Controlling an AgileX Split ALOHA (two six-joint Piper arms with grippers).
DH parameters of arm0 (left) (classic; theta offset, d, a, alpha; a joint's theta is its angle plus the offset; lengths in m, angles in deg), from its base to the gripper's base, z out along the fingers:
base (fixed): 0 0 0 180
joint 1: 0 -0.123 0 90
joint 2: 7.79 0 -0.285 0
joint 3: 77.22 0 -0.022 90
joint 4: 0 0.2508 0 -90
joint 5: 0 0 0.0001 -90
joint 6: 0 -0.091 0 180
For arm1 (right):
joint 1: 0 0.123 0 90
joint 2: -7.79 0 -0.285 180
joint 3: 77.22 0 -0.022 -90
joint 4: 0 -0.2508 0 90
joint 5: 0 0 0.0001 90
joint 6: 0 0.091 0 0
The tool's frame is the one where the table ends.
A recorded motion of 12 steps. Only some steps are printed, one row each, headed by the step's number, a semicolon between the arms.
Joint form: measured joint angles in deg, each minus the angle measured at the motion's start. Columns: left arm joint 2, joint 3, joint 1, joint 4, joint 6, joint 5; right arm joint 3, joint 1, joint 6, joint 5, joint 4, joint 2.
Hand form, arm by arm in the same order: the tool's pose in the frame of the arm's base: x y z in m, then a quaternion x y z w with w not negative. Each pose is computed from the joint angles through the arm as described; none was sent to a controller.
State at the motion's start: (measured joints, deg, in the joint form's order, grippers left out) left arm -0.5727 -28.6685 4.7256 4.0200 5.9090 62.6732; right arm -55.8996 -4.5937 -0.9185 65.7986 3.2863 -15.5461
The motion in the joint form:
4: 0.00 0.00 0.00 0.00 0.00 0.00; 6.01 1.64 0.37 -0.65 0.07 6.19
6: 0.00 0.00 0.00 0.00 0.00 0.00; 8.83 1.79 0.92 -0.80 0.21 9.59
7: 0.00 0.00 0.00 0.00 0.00 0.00; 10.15 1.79 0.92 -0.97 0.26 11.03
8: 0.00 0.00 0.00 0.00 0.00 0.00; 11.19 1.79 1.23 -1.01 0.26 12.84
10: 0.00 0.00 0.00 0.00 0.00 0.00; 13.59 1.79 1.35 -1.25 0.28 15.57
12: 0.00 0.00 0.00 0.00 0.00 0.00; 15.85 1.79 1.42 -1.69 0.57 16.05
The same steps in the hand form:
4: -0.0074 0.0063 0.2748 -0.01098 0.85855 -0.01253 0.51246; -0.0270 -0.0035 0.3708 0.02240 0.81663 -0.04640 0.57486
6: -0.0074 0.0063 0.2748 -0.01098 0.85855 -0.01253 0.51246; -0.0330 -0.0034 0.3572 0.02549 0.81282 -0.04419 0.58027
7: -0.0074 0.0063 0.2748 -0.01098 0.85855 -0.01253 0.51246; -0.0349 -0.0034 0.3510 0.02552 0.81134 -0.04467 0.58231
8: -0.0074 0.0063 0.2748 -0.01098 0.85855 -0.01253 0.51246; -0.0390 -0.0032 0.3455 0.02780 0.80712 -0.04319 0.58815
10: -0.0074 0.0063 0.2748 -0.01098 0.85855 -0.01253 0.51246; -0.0420 -0.0031 0.3339 0.02861 0.80415 -0.04282 0.59220
12: -0.0074 0.0063 0.2748 -0.01098 0.85855 -0.01253 0.51246; -0.0369 -0.0037 0.3246 0.02914 0.81094 -0.04487 0.58267

